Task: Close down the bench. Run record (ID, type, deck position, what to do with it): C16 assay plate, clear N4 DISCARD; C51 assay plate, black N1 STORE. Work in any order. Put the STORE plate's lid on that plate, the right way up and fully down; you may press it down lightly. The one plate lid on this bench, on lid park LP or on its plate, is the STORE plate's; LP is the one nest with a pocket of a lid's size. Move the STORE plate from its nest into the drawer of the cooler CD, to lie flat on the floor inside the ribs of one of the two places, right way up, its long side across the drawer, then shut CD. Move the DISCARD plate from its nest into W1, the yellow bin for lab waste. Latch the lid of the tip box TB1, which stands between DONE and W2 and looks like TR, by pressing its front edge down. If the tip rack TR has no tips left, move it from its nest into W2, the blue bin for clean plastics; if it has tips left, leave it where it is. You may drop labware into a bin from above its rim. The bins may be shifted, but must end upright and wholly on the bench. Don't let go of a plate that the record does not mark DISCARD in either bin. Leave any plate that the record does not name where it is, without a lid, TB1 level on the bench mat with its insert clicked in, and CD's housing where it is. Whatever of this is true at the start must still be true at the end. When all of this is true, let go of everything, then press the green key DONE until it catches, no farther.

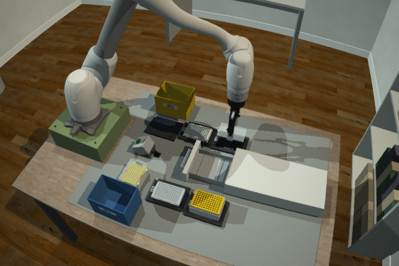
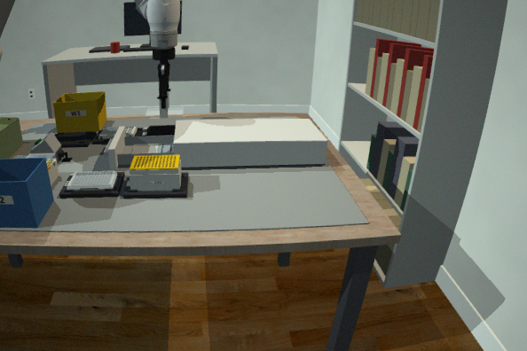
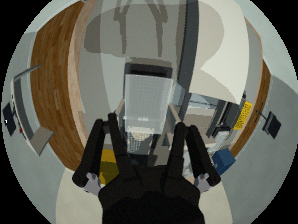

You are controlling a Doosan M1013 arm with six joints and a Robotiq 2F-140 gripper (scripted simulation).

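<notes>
Now: hand 9 cm above the black plate. Round my hand: cooler CD (12 cm ahead, 18 cm to the right, 8 cm below); cooler drawer (1 cm behind, 18 cm to the right, 8 cm below); grey plate lid (2 cm below).
</notes>
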